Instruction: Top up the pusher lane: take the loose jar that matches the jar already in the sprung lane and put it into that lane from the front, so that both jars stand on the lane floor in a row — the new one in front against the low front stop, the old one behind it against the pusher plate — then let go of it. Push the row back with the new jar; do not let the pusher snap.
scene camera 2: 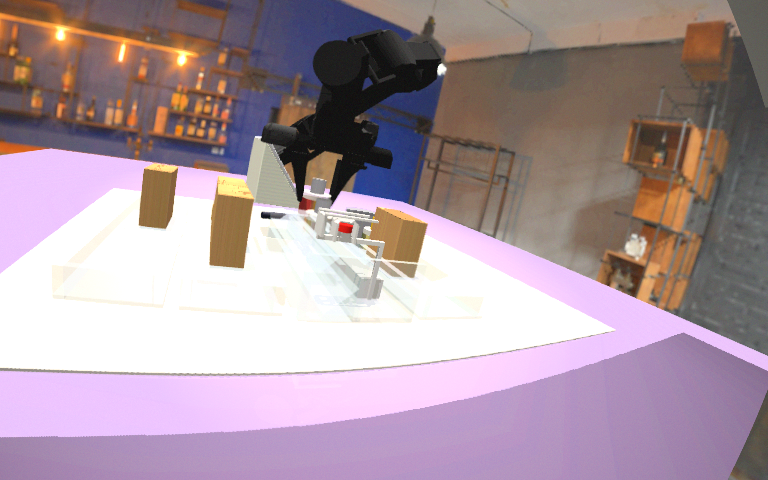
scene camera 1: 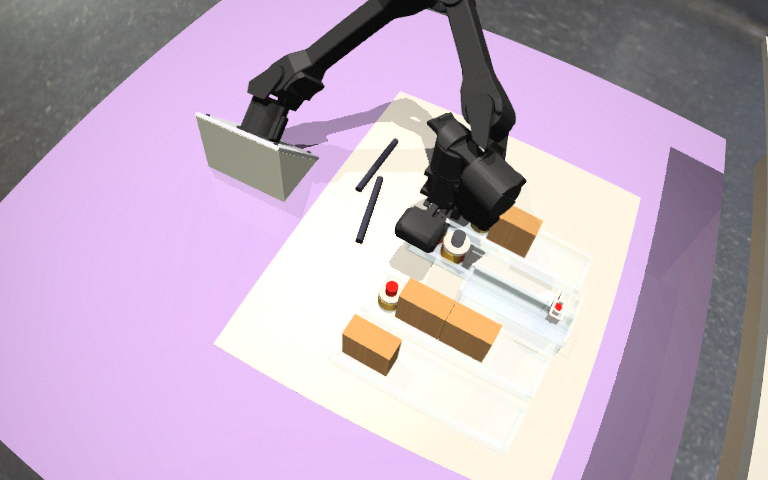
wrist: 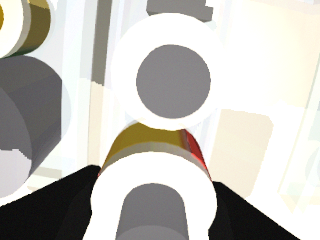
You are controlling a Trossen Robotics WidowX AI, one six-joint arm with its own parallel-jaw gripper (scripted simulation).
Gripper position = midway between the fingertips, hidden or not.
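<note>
My gripper (scene camera 2: 314, 203), (scene camera 1: 434, 228), (wrist: 154, 184). Clear sprung lane (scene camera 1: 519, 310).
</note>
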